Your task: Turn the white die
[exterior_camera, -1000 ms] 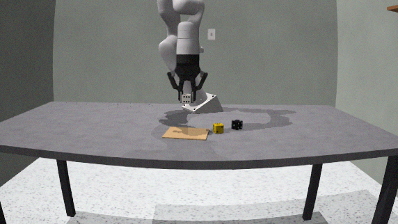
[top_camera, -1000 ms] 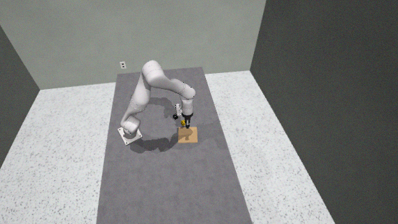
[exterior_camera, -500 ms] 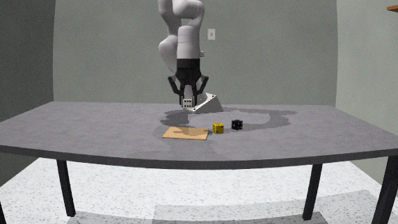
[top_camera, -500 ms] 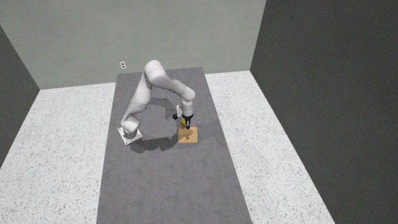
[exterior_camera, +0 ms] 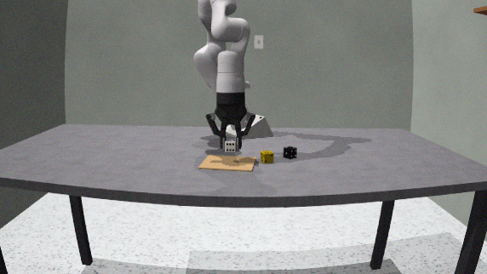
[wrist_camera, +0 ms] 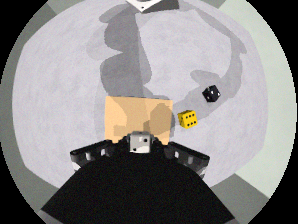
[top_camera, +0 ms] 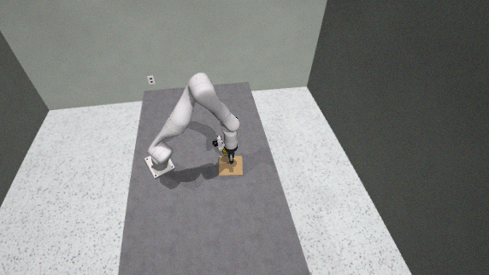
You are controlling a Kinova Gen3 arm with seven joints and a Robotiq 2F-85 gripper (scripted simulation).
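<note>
Right now the tan mat is 10 mm to the right of my hand and 50 mm below it. From my hand the other things lie so: white die 10 mm below; then yellow die 20 mm behind, 100 mm to the left, 40 mm below; then black die 80 mm behind, 170 mm to the left, 40 mm below.
</note>
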